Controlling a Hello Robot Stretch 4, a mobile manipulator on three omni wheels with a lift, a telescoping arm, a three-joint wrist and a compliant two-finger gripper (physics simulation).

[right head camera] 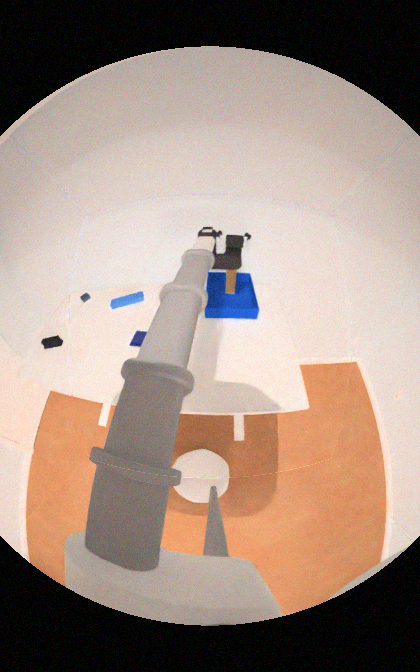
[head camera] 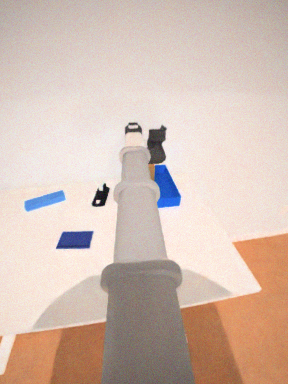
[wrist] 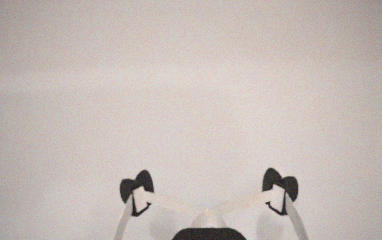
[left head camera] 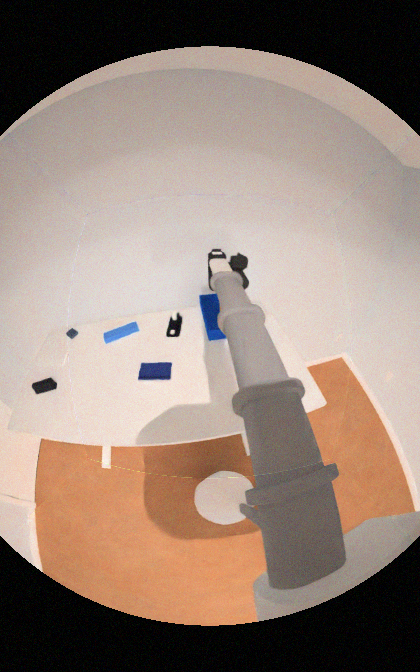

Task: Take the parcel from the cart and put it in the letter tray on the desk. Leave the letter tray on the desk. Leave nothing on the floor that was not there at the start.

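Frame: origin at the robot's base, x down, y ahead, z right, level; metres.
Seen in the pictures: gripper, fingertip midpoint: [head camera: 149,127] [wrist: 207,183].
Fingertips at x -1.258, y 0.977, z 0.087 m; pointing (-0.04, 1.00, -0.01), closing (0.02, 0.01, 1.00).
Note:
A point is followed by its place in that frame.
The parcel, a tan-orange box [head camera: 151,171] @(z 0.095, x -1.025, y 0.930 m) [right head camera: 230,282], is inside the blue letter tray [head camera: 169,200] @(z 0.168, x -0.967, y 0.735 m) [left head camera: 217,334] [right head camera: 232,313]. Its upper part is hidden behind the gripper body in the right head camera view, and it does not show in the wrist view. The tray sits near the back edge of the white desk [head camera: 210,265] @(z 0.266, x -0.922, y 0.403 m) [left head camera: 185,400] [right head camera: 260,360]. My gripper [wrist: 207,183] @(z 0.087, x -1.258, y 0.977 m) is open, with its two dark fingertips wide apart and no object between them. In the head camera views the gripper body is above and behind the tray, and the arm covers part of the tray. The cart does not show.
On the desk left of the tray are a black holder [head camera: 100,196] @(z -0.192, x -0.951, y 0.816 m) [left head camera: 174,325], a light blue bar [head camera: 45,200] @(z -0.485, x -0.952, y 0.804 m) [left head camera: 121,332] [right head camera: 127,300], a dark blue book [head camera: 75,239] @(z -0.267, x -0.934, y 0.552 m) [left head camera: 155,371] and small dark items. A wall stands behind the desk. A round white object [left head camera: 223,498] [right head camera: 201,475] is below the desk's front edge.

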